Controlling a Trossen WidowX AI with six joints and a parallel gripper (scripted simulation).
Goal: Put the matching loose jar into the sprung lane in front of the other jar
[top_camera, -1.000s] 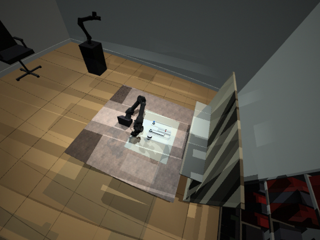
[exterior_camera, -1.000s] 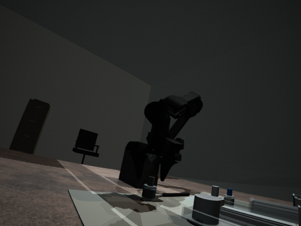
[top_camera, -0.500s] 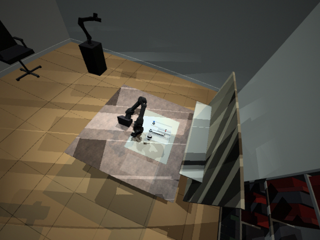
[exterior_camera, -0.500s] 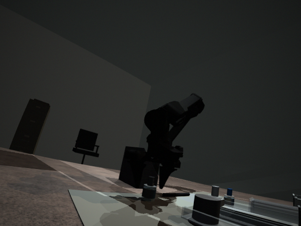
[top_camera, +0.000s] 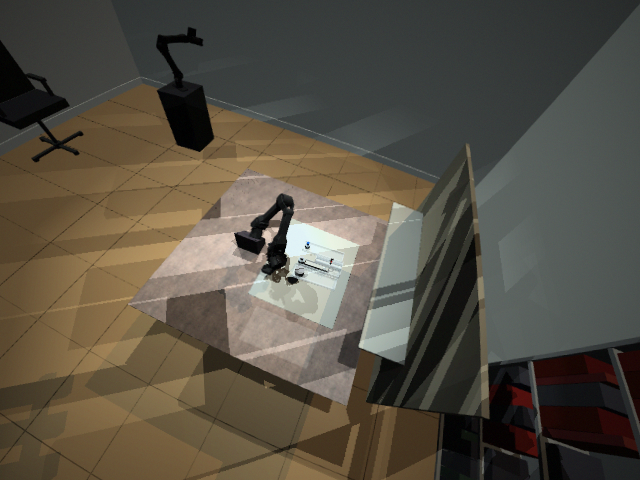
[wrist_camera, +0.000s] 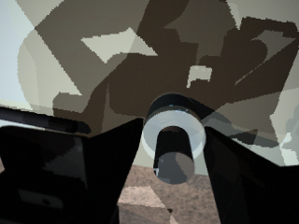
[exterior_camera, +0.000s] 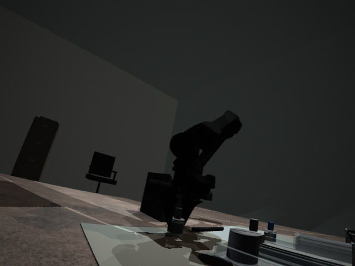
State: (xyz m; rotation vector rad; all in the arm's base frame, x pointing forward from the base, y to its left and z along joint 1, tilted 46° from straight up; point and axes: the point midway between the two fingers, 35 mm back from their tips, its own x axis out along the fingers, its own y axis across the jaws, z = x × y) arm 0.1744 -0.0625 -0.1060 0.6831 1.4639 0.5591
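Right now my gripper tip is 22 cm short of the pale mat, 9 cm to the right of it and 3 cm above it. The rest, counted from my gripper tip: clear lane 30 cm ahead, 13 cm to the left, 1 cm below; then thin dark rod 16 cm to the left, 2 cm below, 1 cm behind.
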